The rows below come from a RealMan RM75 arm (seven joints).
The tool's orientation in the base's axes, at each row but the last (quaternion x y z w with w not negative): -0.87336, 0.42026, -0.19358, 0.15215; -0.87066, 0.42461, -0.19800, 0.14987; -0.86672, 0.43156, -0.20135, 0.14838; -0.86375, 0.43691, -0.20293, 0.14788; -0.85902, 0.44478, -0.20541, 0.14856; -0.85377, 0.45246, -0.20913, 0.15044; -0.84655, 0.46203, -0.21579, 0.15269; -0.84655, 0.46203, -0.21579, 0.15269; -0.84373, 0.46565, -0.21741, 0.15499; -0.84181, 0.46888, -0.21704, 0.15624; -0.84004, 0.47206, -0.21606, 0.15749; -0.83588, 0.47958, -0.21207, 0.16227; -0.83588, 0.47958, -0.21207, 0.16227
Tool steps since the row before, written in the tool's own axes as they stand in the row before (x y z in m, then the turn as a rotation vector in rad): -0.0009, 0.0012, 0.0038, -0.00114, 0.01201, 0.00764; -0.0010, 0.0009, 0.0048, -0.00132, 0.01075, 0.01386; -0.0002, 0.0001, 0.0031, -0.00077, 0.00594, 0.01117; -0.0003, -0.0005, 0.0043, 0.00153, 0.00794, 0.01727; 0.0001, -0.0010, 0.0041, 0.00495, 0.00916, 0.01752; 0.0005, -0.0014, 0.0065, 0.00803, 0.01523, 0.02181; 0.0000, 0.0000, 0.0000, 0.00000, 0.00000, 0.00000; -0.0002, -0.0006, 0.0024, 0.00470, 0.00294, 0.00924; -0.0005, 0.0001, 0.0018, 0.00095, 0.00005, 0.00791; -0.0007, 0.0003, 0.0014, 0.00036, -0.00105, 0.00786; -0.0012, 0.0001, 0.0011, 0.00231, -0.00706, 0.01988; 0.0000, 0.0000, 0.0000, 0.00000, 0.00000, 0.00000; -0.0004, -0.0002, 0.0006, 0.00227, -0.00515, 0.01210
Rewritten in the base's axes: 0.0004, 0.0004, -0.0040, -0.00520, -0.00552, -0.01210; 0.0011, 0.0007, -0.0048, -0.00151, -0.00405, -0.01705; 0.0013, 0.0004, -0.0028, 0.00082, -0.00191, -0.01250; 0.0022, 0.0009, -0.0036, 0.00359, -0.00446, -0.01819; 0.0027, 0.0008, -0.0031, 0.00463, -0.00795, -0.01819; 0.0045, 0.0008, -0.0049, 0.00399, -0.01354, -0.02394; 0.0000, 0.0000, 0.0000, 0.00000, 0.00000, 0.00000; 0.0015, 0.0006, -0.0018, 0.00483, -0.00499, -0.00824; 0.0006, 0.0005, -0.0017, 0.00446, -0.00037, -0.00659; 0.0002, 0.0005, -0.0015, 0.00495, 0.00070, -0.00617; -0.0001, 0.0010, -0.0012, 0.01636, 0.00278, -0.01323; 0.0000, 0.0000, 0.0000, 0.00000, 0.00000, 0.00000; 0.0003, 0.0005, -0.0005, 0.01097, 0.00135, -0.00748
